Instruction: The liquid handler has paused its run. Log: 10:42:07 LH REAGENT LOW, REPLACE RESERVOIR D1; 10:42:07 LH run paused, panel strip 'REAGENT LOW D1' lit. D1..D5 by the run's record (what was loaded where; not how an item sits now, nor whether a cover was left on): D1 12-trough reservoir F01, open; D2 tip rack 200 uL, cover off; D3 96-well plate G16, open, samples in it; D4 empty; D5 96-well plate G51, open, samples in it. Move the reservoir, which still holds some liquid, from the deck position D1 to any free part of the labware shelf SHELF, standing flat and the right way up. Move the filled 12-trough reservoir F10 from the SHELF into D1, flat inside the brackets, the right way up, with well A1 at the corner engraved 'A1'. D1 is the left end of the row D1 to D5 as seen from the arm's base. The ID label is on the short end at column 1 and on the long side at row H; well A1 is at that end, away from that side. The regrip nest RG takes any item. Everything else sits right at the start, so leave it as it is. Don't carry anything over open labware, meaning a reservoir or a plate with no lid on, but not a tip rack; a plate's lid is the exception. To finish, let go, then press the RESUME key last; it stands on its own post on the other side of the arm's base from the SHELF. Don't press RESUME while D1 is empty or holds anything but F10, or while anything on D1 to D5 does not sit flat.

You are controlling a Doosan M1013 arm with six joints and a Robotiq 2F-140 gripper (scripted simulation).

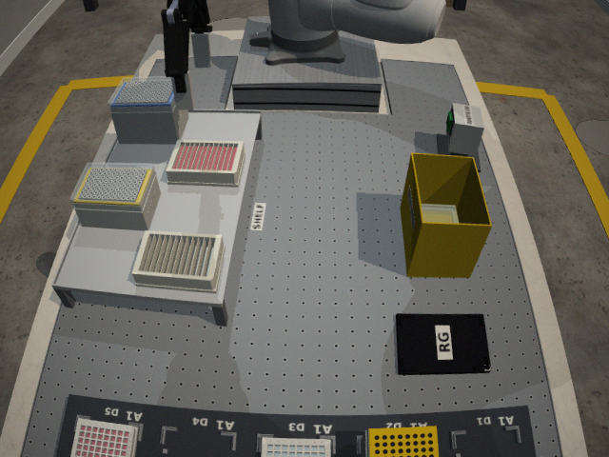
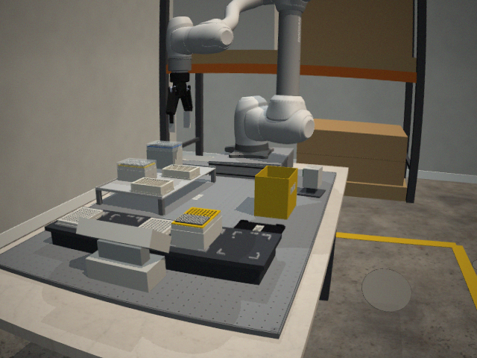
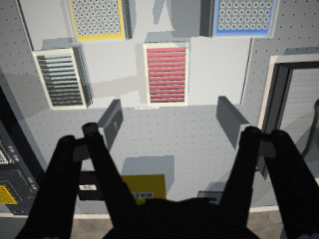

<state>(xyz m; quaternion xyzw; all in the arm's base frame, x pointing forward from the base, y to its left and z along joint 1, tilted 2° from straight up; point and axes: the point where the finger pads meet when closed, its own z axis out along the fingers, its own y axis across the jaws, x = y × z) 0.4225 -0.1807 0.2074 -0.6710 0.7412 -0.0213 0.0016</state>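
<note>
Now: the cream 12-trough reservoir 190 mm below my hand. From my hand the other things lie so: pale 12-trough reservoir: 210 mm ahead, 20 mm to the right, 190 mm below; blue-topped box: 130 mm behind, 120 mm to the right, 130 mm below; shelf: 50 mm ahead, 70 mm to the right, 200 mm below.
</note>
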